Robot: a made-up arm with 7 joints.
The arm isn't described. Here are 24 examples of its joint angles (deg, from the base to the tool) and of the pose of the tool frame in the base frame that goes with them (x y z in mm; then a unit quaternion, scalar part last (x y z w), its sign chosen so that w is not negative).
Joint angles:
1: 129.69 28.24 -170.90 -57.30 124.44 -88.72 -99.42
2: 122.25 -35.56 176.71 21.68 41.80 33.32 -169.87
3: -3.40 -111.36 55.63 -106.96 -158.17 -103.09 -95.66
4: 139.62 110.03 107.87 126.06 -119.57 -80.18 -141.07
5: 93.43 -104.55 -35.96 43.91 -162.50 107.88 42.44
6: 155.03 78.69 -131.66 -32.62 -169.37 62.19 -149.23
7: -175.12 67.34 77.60 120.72 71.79 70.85 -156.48
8: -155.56 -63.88 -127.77 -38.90 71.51 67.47 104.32
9: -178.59 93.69 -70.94 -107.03 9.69 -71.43 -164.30
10: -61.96 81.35 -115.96 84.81 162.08 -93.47 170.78
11: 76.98 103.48 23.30 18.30 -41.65 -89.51 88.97
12: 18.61 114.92 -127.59 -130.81 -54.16 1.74 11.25
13: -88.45 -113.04 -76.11 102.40 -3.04 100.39 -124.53
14: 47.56 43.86 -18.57 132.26 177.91 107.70 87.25
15: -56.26 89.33 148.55 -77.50 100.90 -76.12 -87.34
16: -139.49 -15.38 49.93 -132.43 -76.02 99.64 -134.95
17: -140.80 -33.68 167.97 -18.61 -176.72 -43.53 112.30
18: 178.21 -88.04 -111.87 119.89 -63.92 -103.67 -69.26
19: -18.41 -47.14 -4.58 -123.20 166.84 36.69 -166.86
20: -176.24 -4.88 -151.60 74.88 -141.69 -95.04 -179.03
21: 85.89 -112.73 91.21 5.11 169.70 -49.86 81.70
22: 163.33 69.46 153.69 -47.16 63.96 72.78 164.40
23: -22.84 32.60 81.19 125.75 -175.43 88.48 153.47
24: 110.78 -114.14 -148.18 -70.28 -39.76 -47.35 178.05
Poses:
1: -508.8 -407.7 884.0 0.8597 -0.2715 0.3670 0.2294
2: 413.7 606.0 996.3 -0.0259 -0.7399 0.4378 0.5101
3: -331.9 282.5 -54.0 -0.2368 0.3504 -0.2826 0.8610
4: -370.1 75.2 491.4 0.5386 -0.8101 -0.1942 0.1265
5: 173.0 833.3 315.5 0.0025 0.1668 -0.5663 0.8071
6: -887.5 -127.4 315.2 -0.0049 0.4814 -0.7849 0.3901
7: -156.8 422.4 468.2 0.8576 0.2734 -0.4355 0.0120
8: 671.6 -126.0 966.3 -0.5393 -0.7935 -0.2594 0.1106
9: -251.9 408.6 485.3 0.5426 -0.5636 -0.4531 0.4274
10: -142.7 513.9 629.4 -0.7105 0.2562 -0.0200 0.6551
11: 88.6 -881.0 128.1 -0.0145 0.9565 0.2656 0.1197
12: -89.8 -310.1 78.6 -0.5383 0.3760 -0.4288 0.6205
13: -363.1 -300.1 343.8 0.3803 0.6852 -0.6183 0.0604
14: 362.2 -270.4 328.3 -0.6981 -0.4474 0.1534 0.5375
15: 209.4 580.2 -42.8 -0.2784 -0.3037 0.4183 0.8095
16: -35.4 -344.7 537.3 0.0152 0.8561 0.0651 0.5125
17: 345.2 -315.5 1226.8 -0.8233 -0.2884 0.2790 0.4015
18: 325.8 -362.0 332.8 -0.8985 0.3229 0.2881 0.0734
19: -334.1 -187.1 182.0 0.2391 -0.0561 -0.9499 0.1933
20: 362.9 -282.6 847.5 0.0513 0.3436 0.8905 0.2938
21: -194.0 874.9 -9.6 0.6663 0.0081 0.6319 0.3957
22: -752.2 -449.5 437.4 -0.4090 0.7929 0.3740 0.2535
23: 357.2 -301.8 594.4 -0.8298 0.3152 0.4601 0.0160
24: 54.7 752.7 531.0 0.8235 -0.5643 0.0313 0.0503
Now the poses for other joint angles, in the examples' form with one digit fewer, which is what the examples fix.
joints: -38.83 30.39 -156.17 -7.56 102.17 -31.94 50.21
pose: 457 280 1200 -0.921 -0.271 0.216 0.178
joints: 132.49 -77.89 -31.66 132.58 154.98 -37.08 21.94
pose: 150 -94 661 -0.621 -0.200 -0.495 0.573
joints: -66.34 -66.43 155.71 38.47 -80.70 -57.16 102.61
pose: -328 -854 433 -0.035 0.590 0.264 0.763
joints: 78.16 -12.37 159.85 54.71 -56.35 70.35 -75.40
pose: -311 449 975 -0.544 0.248 -0.735 0.318
